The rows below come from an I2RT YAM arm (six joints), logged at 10 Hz.
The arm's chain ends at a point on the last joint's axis. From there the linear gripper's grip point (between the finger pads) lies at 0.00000 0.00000 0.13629 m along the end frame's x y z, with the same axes.
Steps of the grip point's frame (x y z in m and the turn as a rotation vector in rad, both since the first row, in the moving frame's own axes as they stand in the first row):
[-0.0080, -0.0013, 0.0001, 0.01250, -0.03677, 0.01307]
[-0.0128, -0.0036, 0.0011, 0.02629, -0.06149, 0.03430]
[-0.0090, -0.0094, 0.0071, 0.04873, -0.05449, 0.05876]
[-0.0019, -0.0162, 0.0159, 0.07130, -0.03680, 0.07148]
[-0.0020, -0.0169, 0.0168, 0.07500, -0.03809, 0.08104]
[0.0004, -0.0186, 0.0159, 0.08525, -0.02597, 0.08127]
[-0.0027, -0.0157, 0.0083, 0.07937, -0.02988, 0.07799]
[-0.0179, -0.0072, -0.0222, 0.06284, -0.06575, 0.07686]
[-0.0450, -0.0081, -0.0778, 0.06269, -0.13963, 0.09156]
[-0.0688, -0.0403, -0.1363, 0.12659, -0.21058, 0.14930]
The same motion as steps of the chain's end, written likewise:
[-0.0030, 0.0004, 0.0002, 0.01250, -0.03677, 0.01307]
[-0.0045, 0.0001, 0.0014, 0.02629, -0.06149, 0.03430]
[-0.0018, -0.0026, 0.0075, 0.04873, -0.05449, 0.05876]
[0.0028, -0.0063, 0.0163, 0.07130, -0.03680, 0.07148]
[0.0028, -0.0065, 0.0173, 0.07500, -0.03809, 0.08104]
[0.0035, -0.0069, 0.0164, 0.08525, -0.02597, 0.08127]
[0.0009, -0.0047, 0.0088, 0.07937, -0.02988, 0.07799]
[-0.0093, 0.0017, -0.0216, 0.06284, -0.06575, 0.07686]
[-0.0265, 0.0013, -0.0762, 0.06269, -0.13963, 0.09156]
[-0.0418, -0.0212, -0.1322, 0.12659, -0.21058, 0.14930]

